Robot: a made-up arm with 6 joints. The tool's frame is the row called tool.
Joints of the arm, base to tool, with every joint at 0 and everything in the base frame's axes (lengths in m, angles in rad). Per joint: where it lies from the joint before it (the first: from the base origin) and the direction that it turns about. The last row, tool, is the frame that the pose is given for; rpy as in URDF.
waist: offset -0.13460 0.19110 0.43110 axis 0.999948 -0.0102 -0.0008
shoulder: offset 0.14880 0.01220 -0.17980 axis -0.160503 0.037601 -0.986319
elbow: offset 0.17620 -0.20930 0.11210 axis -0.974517 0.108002 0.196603
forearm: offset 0.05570 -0.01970 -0.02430 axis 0 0 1
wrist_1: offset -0.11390 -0.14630 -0.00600 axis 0 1 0
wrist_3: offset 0.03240 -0.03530 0.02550 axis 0 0 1
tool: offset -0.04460 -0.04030 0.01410 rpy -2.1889 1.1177 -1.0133
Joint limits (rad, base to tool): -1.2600..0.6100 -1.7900..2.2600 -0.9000..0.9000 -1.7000..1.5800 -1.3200..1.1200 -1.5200..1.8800
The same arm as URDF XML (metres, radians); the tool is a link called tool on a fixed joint. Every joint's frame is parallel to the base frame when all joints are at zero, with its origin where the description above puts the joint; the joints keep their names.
<robot name="arm">
<joint name="waist" type="revolute"><parent link="base"/><child link="link1"/><origin xyz="-0.1346 0.1911 0.4311" rpy="0.0000 0.0000 0.0000"/><axis xyz="0.999948 -0.0102 -0.0008"/><limit lower="-1.2600" upper="0.6100"/></joint>
<joint name="shoulder" type="revolute"><parent link="link1"/><child link="link2"/><origin xyz="0.1488 0.0122 -0.1798" rpy="0.0000 0.0000 0.0000"/><axis xyz="-0.160503 0.037601 -0.986319"/><limit lower="-1.7900" upper="2.2600"/></joint>
<joint name="elbow" type="revolute"><parent link="link2"/><child link="link3"/><origin xyz="0.1762 -0.2093 0.1121" rpy="0.0000 0.0000 0.0000"/><axis xyz="-0.974517 0.108002 0.196603"/><limit lower="-0.9000" upper="0.9000"/></joint>
<joint name="forearm" type="revolute"><parent link="link3"/><child link="link4"/><origin xyz="0.0557 -0.0197 -0.0243" rpy="0.0000 0.0000 0.0000"/><axis xyz="0 0 1"/><limit lower="-1.7000" upper="1.5800"/></joint>
<joint name="wrist_1" type="revolute"><parent link="link4"/><child link="link5"/><origin xyz="-0.1139 -0.1463 -0.0060" rpy="0.0000 0.0000 0.0000"/><axis xyz="0 1 0"/><limit lower="-1.3200" upper="1.1200"/></joint>
<joint name="wrist_3" type="revolute"><parent link="link5"/><child link="link6"/><origin xyz="0.0324 -0.0353 0.0255" rpy="0.0000 0.0000 0.0000"/><axis xyz="0 0 1"/><limit lower="-1.5200" upper="1.8800"/></joint>
<joint name="tool_fixed" type="fixed"><parent link="link6"/><child link="tool"/><origin xyz="-0.0446 -0.0403 0.0141" rpy="-2.1889 1.1177 -1.0133"/></joint>
<link name="base"/>
<link name="link1"/>
<link name="link2"/>
<link name="link3"/>
<link name="link4"/>
<link name="link5"/>
<link name="link6"/>
<link name="tool"/>
</robot>

